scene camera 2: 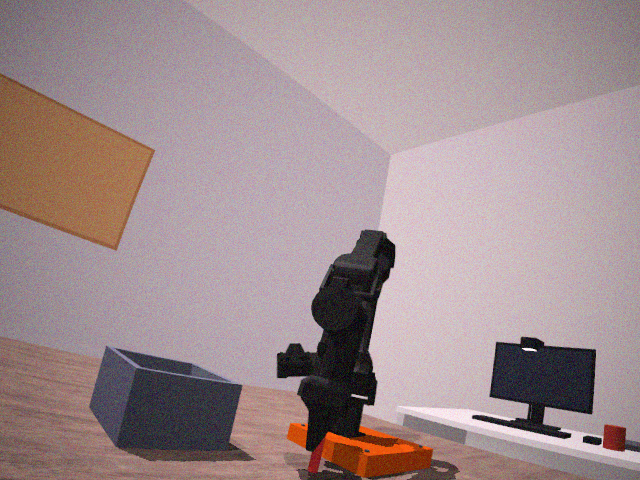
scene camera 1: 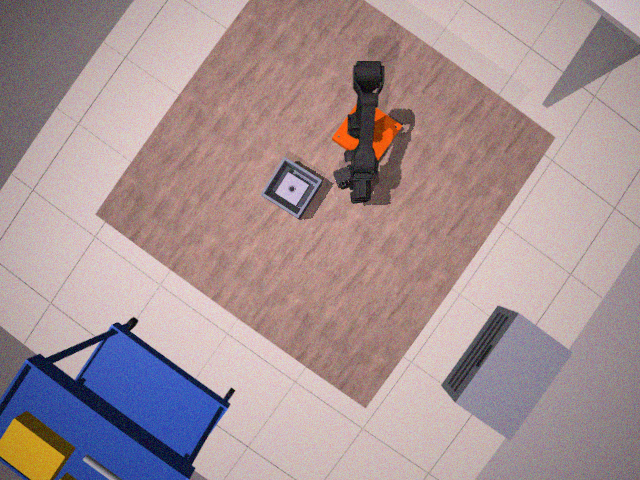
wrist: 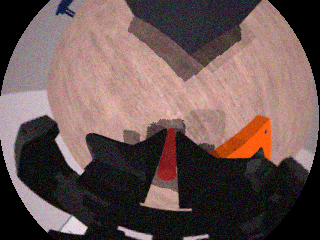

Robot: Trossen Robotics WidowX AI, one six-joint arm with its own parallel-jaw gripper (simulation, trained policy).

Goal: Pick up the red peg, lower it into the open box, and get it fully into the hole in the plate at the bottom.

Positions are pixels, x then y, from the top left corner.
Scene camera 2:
gripper: 309, 449
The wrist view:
gripper: 171, 133
red peg: 167, 167
